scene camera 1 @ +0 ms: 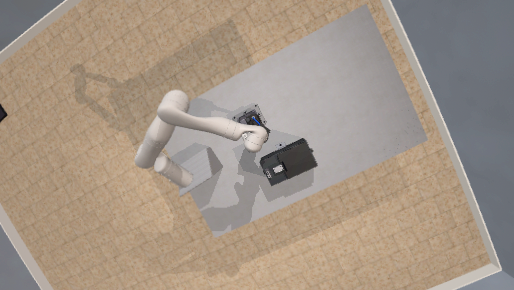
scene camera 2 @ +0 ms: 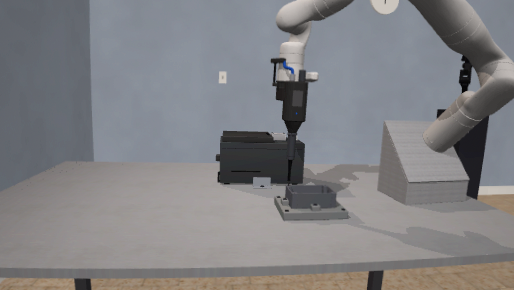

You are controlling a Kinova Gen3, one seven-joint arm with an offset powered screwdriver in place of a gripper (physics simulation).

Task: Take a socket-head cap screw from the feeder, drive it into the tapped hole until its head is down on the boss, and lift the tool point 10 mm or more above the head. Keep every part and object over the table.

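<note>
My screwdriver (scene camera 2: 289,183) hangs upright in the scene camera 2 view. Its thin bit ends at the rear left rim of a dark grey open-topped housing (scene camera 2: 311,200); whether it touches, or passes behind the rim, I cannot tell. A screw on the bit cannot be made out. From above, the arm and driver body hide the bit tip. The housing sits on a grey fixture plate (scene camera 2: 315,216) (scene camera 1: 259,111). The tapped hole and its boss cannot be made out. The black feeder (scene camera 1: 300,157) (scene camera 2: 250,162) stands behind the fixture, with a small light bracket (scene camera 2: 261,181) (scene camera 1: 280,145) at its front.
The feeder's raised lid and side knob stand out from its body. A grey wedge-shaped pedestal (scene camera 2: 432,182) (scene camera 1: 200,169) carries the arm at the right in the scene camera 2 view. The grey table's front edge (scene camera 2: 225,273) lies in front of the fixture.
</note>
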